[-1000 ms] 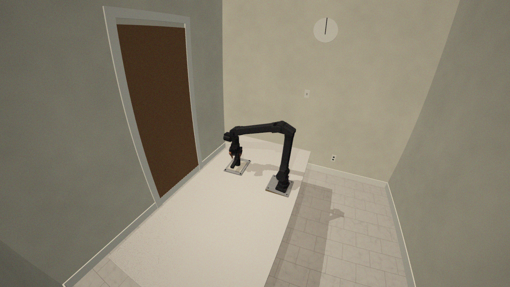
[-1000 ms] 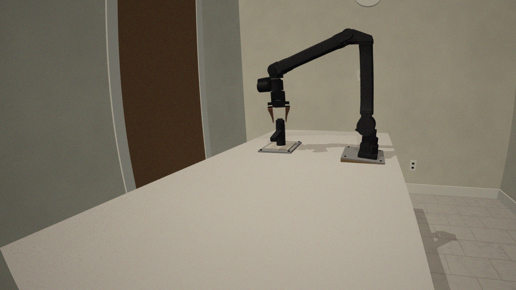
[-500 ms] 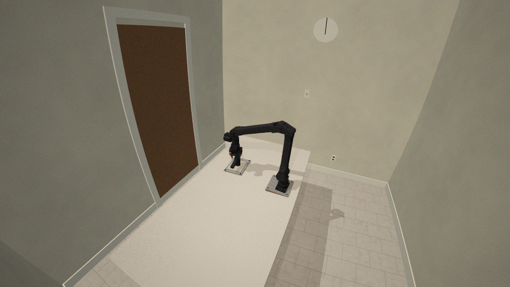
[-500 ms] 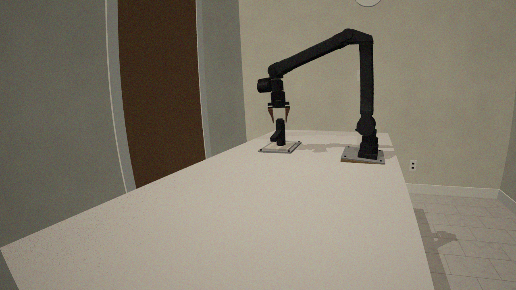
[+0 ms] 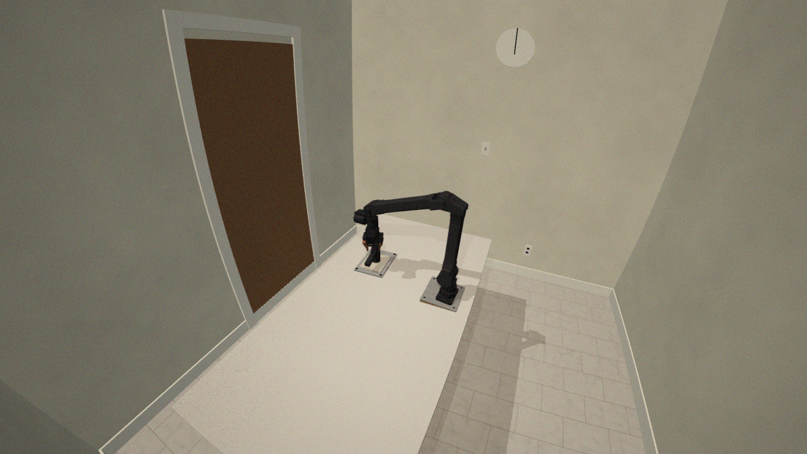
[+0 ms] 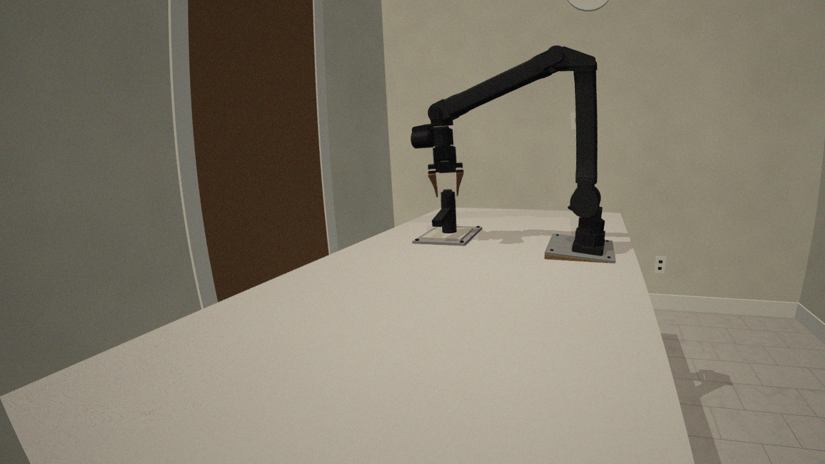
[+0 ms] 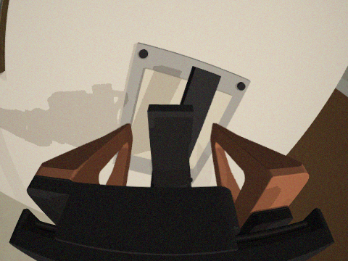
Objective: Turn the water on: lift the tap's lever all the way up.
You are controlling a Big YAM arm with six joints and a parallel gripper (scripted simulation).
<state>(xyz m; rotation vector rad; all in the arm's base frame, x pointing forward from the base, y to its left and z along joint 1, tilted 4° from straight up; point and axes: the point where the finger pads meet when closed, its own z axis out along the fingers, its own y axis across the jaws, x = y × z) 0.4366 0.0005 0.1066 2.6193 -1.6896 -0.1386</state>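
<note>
The lever lies 10 mm ahead of my hand and 30 mm to the right of it. Also, from my hand: black tap 30 mm ahead, 60 mm to the right, 60 mm below.
</note>
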